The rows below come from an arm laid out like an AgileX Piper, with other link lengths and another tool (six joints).
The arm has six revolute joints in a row. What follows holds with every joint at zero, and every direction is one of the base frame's. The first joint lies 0.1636 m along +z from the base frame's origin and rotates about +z. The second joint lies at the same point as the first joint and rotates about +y. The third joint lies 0.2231 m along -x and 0.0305 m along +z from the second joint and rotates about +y. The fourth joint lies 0.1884 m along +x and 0.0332 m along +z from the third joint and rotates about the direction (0.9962, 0, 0.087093). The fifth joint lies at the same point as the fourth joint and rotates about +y. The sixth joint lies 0.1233 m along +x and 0.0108 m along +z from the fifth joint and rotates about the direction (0.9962, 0, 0.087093). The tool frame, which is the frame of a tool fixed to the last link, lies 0.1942 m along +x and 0.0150 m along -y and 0.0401 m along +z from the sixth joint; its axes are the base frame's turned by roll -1.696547, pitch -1.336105 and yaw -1.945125 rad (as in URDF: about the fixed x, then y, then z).
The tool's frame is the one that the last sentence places.
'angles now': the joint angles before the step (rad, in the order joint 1, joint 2, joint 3, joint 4, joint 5, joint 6). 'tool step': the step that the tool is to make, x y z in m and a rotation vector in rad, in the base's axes. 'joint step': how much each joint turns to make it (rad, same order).
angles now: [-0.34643, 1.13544, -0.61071, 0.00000, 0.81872, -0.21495]
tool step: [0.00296, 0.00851, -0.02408, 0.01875, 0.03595, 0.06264]
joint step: [0.00000, 0.10480, 0.03907, 0.03559, -0.10268, -0.08523]
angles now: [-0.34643, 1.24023, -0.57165, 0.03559, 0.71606, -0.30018]
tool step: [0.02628, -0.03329, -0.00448, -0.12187, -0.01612, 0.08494]
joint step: [-0.00084, 0.12568, -0.02577, -0.13985, -0.15629, 0.00089]
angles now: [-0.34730, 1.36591, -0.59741, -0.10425, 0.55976, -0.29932]
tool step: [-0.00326, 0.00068, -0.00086, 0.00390, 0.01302, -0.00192]
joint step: [0.00000, 0.00079, -0.00611, 0.00060, 0.01900, 0.00001]
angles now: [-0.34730, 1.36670, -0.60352, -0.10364, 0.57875, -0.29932]
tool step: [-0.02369, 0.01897, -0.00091, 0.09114, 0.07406, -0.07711]
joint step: [-0.00001, -0.01816, -0.05317, 0.07648, 0.17319, 0.02331]
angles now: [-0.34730, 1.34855, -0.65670, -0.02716, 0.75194, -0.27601]
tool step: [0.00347, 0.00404, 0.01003, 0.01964, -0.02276, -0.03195]
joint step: [0.00001, -0.03313, -0.02414, 0.02716, 0.04272, 0.01710]
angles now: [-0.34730, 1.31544, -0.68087, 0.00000, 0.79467, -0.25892]
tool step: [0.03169, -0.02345, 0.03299, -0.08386, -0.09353, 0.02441]
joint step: [0.00000, -0.02632, -0.08515, -0.05374, -0.00502, 0.00114]
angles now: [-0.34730, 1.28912, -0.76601, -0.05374, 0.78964, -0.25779]
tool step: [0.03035, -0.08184, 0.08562, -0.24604, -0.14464, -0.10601]
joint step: [0.00001, -0.03450, -0.18959, -0.28713, 0.03458, 0.21379]
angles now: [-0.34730, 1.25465, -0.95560, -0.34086, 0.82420, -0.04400]
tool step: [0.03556, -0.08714, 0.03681, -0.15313, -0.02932, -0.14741]
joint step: [-0.05125, 0.27468, -0.29315, -0.23743, -0.00434, 0.18698]
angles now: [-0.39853, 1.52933, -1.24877, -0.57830, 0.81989, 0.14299]
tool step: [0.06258, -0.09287, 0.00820, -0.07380, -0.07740, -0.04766]
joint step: [-0.14936, 0.38639, -0.42282, -0.00302, -0.10726, -0.06192]
